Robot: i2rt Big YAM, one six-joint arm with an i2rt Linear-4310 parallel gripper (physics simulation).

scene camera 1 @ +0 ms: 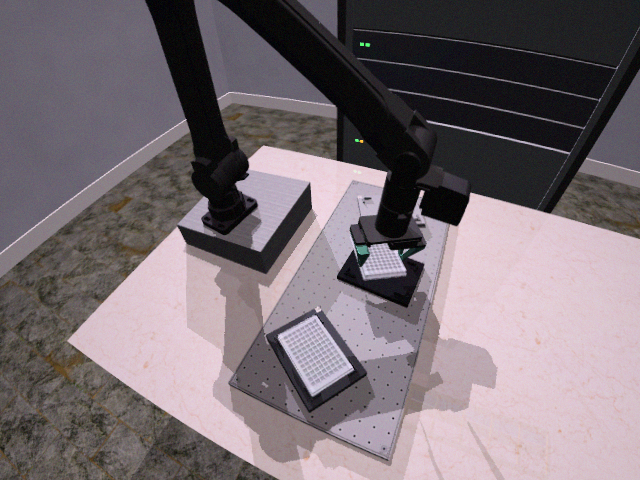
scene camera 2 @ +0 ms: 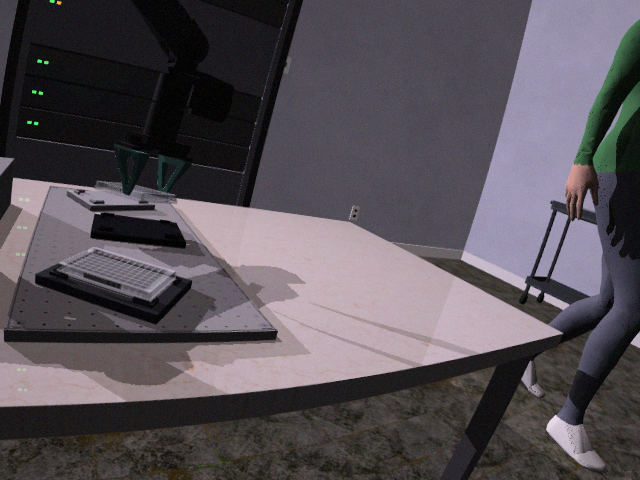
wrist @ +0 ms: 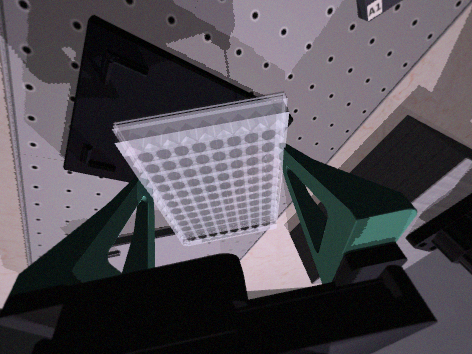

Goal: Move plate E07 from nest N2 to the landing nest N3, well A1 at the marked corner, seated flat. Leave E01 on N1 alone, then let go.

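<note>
A clear 96-well plate (scene camera 1: 383, 267) (scene camera 2: 109, 186) (wrist: 215, 150), by its place E07, is held between the green fingers of my gripper (scene camera 1: 383, 258) (scene camera 2: 145, 193) (wrist: 213, 165). It hangs above the black middle nest (scene camera 1: 385, 290) (scene camera 2: 136, 230) (wrist: 135, 92), apart from it and turned relative to its edges in the wrist view. The black nest's A1 mark is hidden. Another plate (scene camera 1: 314, 355) (scene camera 2: 117, 271), seemingly E01, sits on the dark front nest (scene camera 1: 356, 369) (scene camera 2: 154, 310). A pale grey nest (scene camera 1: 366, 205) (scene camera 2: 113, 201) stands at the back, partly hidden in scene view 1.
The nests stand on a perforated board (scene camera 1: 289, 305) (scene camera 2: 217, 325). The arm's grey base block (scene camera 1: 281, 201) stands beside it. A white A1 label (wrist: 374, 9) shows on a dark nest corner at the wrist view's top. A person (scene camera 2: 612, 206) stands beyond the table, near a cart.
</note>
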